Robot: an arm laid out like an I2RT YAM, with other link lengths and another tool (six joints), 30 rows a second.
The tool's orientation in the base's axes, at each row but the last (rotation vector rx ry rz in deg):
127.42 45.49 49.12
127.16 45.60 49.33
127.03 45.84 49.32
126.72 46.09 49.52
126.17 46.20 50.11
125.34 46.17 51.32
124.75 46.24 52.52
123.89 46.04 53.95
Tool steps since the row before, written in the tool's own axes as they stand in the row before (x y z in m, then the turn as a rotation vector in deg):
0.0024 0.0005 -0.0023 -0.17 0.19 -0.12
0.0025 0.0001 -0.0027 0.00 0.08 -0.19
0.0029 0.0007 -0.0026 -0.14 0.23 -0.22
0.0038 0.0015 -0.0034 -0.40 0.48 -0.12
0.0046 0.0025 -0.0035 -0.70 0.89 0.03
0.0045 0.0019 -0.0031 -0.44 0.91 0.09
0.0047 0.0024 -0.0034 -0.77 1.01 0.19
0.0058 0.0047 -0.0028 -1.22 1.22 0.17
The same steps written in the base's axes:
-0.0001 0.0021 0.0026 -0.13 -0.20 0.15
-0.0004 0.0026 0.0026 -0.12 0.01 0.17
0.0001 0.0025 0.0031 -0.18 -0.17 0.25
0.0002 0.0029 0.0045 -0.18 -0.54 0.27
0.0009 0.0029 0.0055 -0.12 -1.06 0.38
0.0008 0.0031 0.0048 0.08 -0.90 0.45
0.0007 0.0030 0.0055 0.00 -1.24 0.35
0.0023 0.0022 0.0073 -0.21 -1.69 0.34

